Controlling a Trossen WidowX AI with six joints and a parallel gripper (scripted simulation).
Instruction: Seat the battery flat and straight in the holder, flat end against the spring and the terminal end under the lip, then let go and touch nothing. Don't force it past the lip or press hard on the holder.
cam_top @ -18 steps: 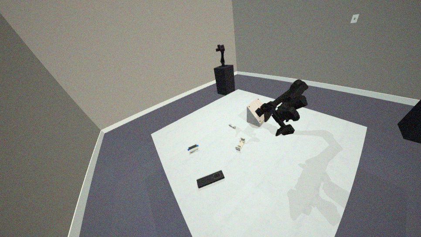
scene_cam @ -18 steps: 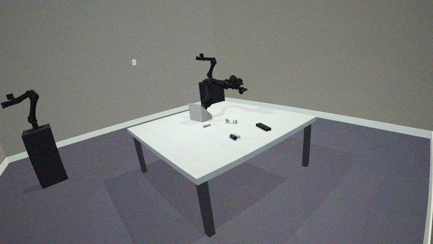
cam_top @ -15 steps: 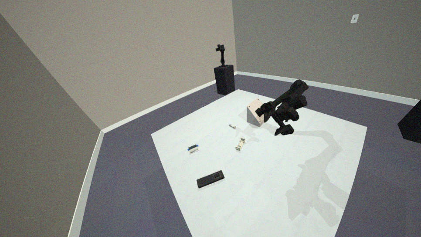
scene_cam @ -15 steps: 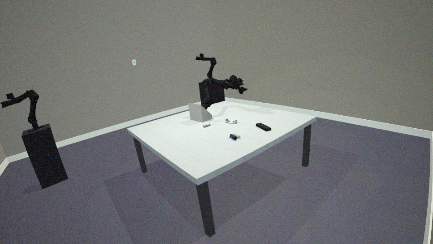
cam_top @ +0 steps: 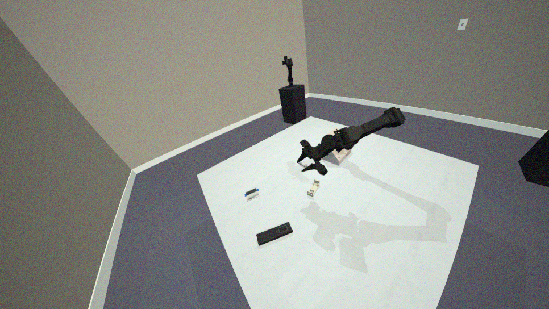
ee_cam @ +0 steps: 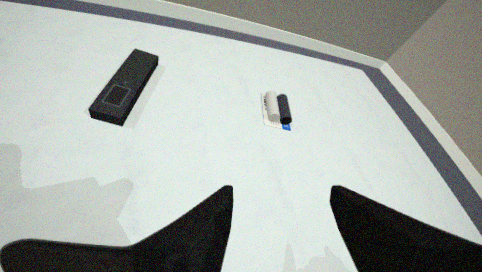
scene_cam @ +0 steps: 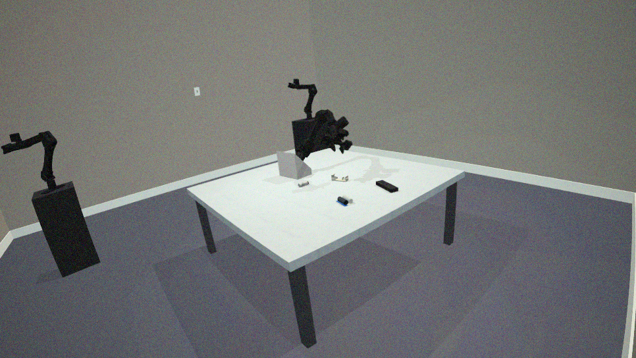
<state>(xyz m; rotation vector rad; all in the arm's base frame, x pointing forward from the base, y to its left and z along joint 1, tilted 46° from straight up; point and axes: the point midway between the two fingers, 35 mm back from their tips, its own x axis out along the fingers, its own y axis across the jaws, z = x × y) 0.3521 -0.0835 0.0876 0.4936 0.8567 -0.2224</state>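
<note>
Right now the battery is 18 cm behind my gripper tip, 13 cm to the right of it and 17 cm below it. Also, from my gripper tip: flat black bar: 27 cm ahead, 6 cm to the left, 17 cm below.
</note>
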